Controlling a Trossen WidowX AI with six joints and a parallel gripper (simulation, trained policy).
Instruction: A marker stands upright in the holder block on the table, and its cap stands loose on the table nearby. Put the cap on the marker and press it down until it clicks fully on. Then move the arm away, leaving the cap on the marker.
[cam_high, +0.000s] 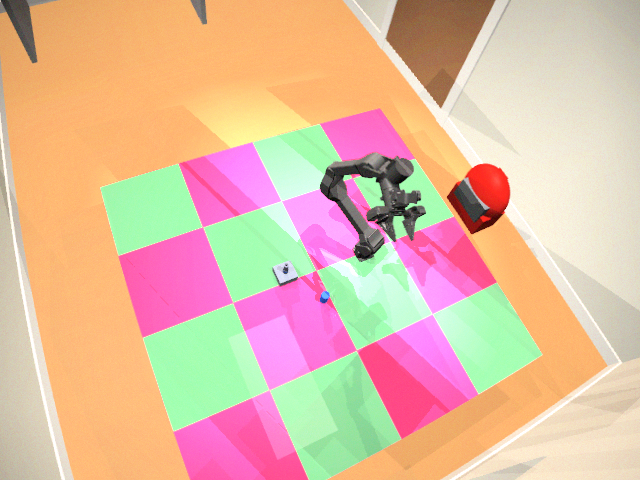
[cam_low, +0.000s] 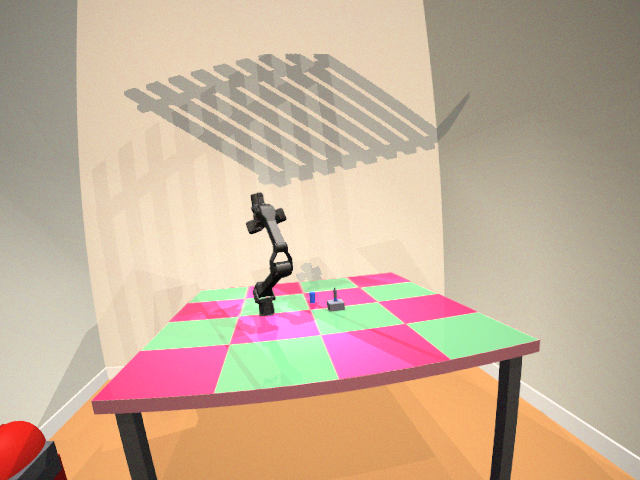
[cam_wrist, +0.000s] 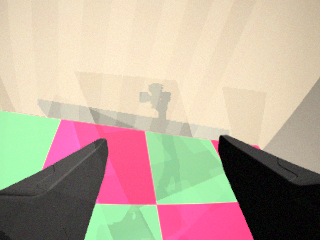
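My gripper tip is now 180 mm short of the blue cap, 40 mm to the left of it and 380 mm above it. From my gripper tip the other things lie so: grey holder block: 270 mm ahead, 180 mm to the right, 380 mm below.
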